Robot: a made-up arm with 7 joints. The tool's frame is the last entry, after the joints.
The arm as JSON. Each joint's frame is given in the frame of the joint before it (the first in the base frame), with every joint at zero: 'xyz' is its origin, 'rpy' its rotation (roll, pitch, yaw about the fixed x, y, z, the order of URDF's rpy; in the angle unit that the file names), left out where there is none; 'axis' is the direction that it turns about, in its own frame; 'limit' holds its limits. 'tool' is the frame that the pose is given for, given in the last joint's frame.
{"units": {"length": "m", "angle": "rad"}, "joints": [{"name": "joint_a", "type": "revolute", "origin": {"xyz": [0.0, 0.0, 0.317]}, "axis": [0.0, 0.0, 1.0], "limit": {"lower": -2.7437, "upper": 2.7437}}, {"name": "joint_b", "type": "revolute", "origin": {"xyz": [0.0, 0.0, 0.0], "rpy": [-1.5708, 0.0, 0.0]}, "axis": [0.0, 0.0, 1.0], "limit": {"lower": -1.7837, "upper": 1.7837}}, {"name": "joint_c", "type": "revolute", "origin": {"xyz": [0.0, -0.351, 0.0], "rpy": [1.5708, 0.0, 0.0]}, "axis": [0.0, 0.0, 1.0], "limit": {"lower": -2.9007, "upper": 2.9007}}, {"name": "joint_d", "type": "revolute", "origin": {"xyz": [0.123, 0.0, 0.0], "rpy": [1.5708, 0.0, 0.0]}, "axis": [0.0, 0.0, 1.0], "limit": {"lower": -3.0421, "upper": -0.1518}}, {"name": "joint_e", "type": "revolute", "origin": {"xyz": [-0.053, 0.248, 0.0], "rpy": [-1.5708, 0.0, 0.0]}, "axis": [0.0, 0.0, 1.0], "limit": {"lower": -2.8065, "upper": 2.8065}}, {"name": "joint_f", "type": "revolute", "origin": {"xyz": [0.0, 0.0, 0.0], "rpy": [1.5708, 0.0, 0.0]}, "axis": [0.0, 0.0, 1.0], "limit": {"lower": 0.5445, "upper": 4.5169}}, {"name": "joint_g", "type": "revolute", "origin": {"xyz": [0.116, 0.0, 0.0], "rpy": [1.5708, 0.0, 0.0]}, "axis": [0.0, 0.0, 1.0], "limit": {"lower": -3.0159, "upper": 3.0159}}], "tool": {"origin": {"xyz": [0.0, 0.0, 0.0]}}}
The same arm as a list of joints. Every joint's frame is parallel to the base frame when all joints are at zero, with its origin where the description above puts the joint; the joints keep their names.
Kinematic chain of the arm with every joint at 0, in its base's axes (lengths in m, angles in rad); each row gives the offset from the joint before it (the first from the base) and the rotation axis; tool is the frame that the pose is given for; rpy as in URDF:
joint_a: xyz 0 0 0.317 axis +z
joint_b: xyz 0 0 0 axis +y
joint_c: xyz 0 0 0.351 axis +z
joint_d: xyz 0.123 0 0 axis -y
joint_e: xyz -0.053 0 0.248 axis +z
joint_f: xyz 0 0 0 axis -y
joint_g: xyz 0.116 0 0 axis -z
tool: xyz 0 0 0 rpy -3.1416 0 0
Joint limits (rad, base to tool): -2.7437..2.7437 -1.7837..1.7837 -2.9007..2.9007 -3.0421..-0.1518 -2.8065..2.8065 0.5445..4.5169 -3.0159..3.0159

